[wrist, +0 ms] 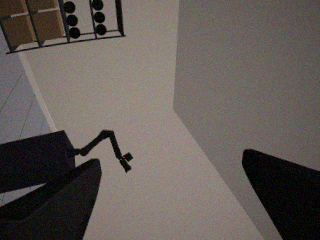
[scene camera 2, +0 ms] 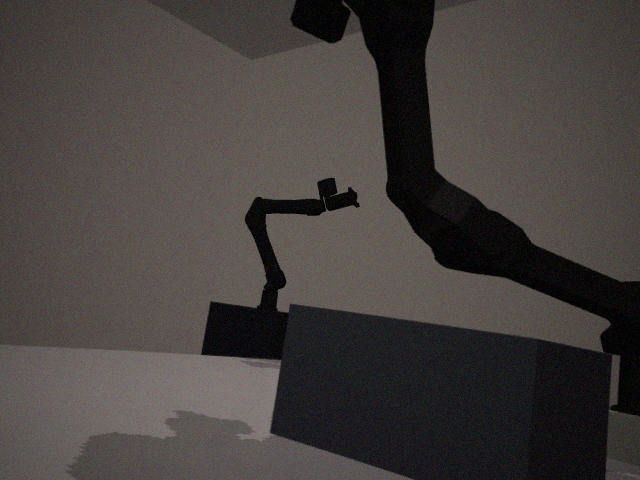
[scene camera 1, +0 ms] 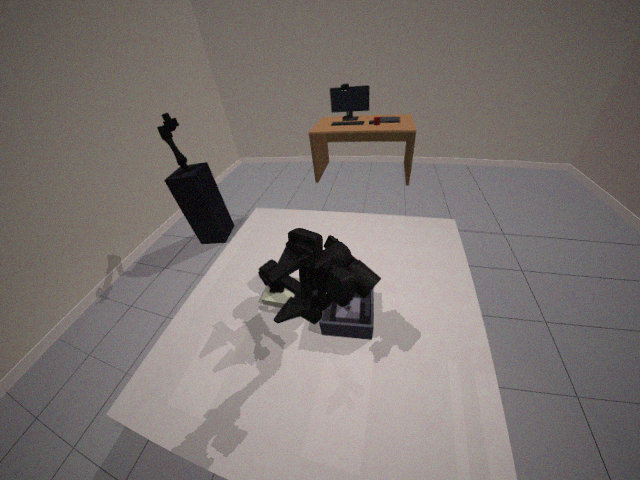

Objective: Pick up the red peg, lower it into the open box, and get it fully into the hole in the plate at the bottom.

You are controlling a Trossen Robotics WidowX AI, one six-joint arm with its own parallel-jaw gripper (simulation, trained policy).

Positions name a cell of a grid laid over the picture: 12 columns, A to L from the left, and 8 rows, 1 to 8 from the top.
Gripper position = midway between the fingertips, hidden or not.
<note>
In view: my gripper (scene camera 1: F6) and a dark box (scene camera 2: H7).
The dark box shows as well in scene camera 1 (scene camera 1: G6). My gripper also shows in the wrist view (wrist: G6). The wrist view does not show the dark box: it is out of frame.
</note>
